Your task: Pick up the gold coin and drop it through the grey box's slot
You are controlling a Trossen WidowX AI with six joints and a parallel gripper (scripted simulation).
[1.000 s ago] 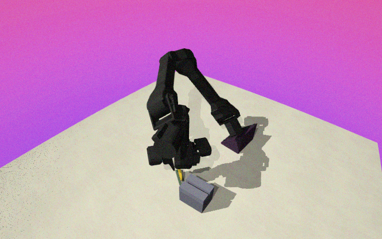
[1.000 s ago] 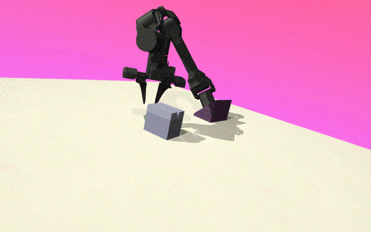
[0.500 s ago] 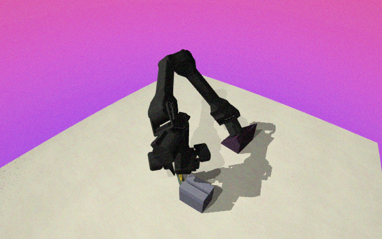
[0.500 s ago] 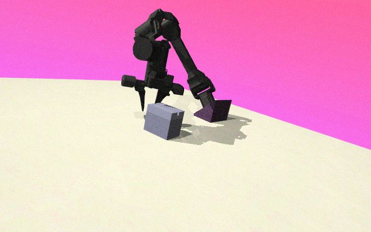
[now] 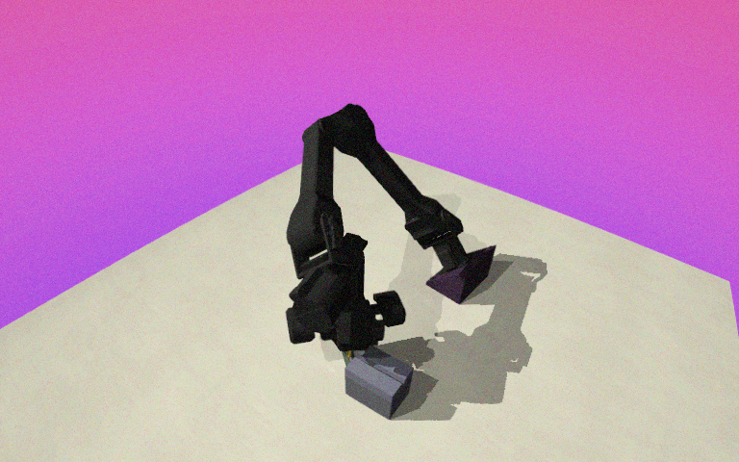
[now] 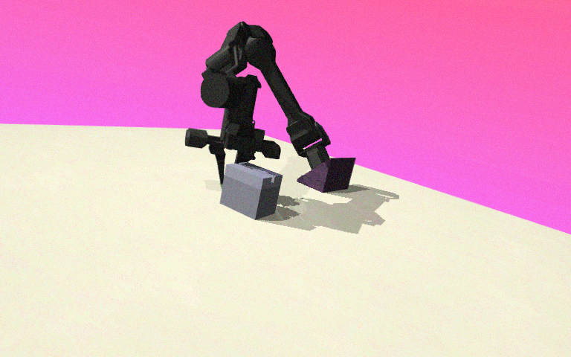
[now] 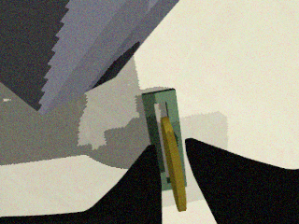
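Right now my gripper tip is 1 cm below the gold coin.
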